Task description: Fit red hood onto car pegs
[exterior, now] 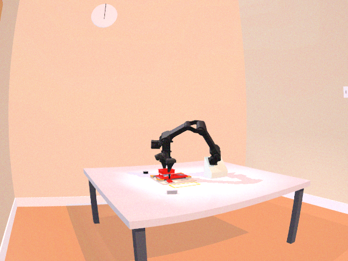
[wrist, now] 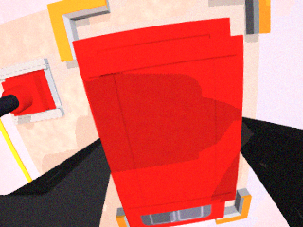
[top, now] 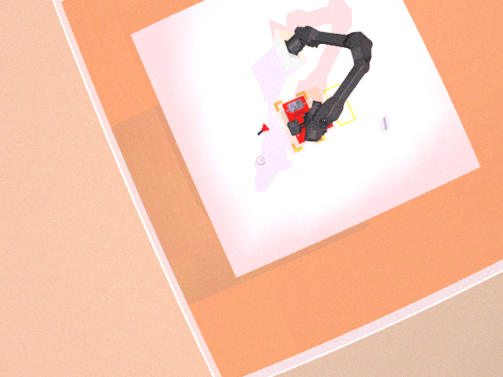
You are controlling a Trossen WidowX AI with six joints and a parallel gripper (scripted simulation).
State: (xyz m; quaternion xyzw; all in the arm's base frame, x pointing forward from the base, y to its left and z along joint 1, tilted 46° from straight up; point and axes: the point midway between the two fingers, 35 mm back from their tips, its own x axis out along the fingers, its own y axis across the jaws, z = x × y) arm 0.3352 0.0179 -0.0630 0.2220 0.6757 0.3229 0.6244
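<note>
Right now my gripper tip is 10 mm below the hood. The rest, counted from my gripper tip: grey engine block: 30 mm below, 10 mm to the left; then black wheel: 240 mm to the right, 90 mm ahead, 50 mm below.
</note>
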